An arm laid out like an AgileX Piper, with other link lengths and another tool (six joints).
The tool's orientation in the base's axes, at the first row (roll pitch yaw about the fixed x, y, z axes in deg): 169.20, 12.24, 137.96
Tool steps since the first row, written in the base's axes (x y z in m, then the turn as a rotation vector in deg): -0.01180, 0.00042, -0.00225, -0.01, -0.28, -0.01; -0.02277, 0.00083, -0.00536, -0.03, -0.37, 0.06; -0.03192, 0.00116, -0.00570, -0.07, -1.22, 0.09; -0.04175, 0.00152, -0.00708, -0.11, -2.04, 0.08
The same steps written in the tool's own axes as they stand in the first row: 0.00932, -0.00751, -0.00115, -0.17, -0.22, 0.01; 0.01821, -0.01466, -0.00123, -0.23, -0.29, -0.07; 0.02513, -0.02022, -0.00347, -0.77, -0.95, -0.11; 0.03280, -0.02638, -0.00490, -1.27, -1.60, -0.11
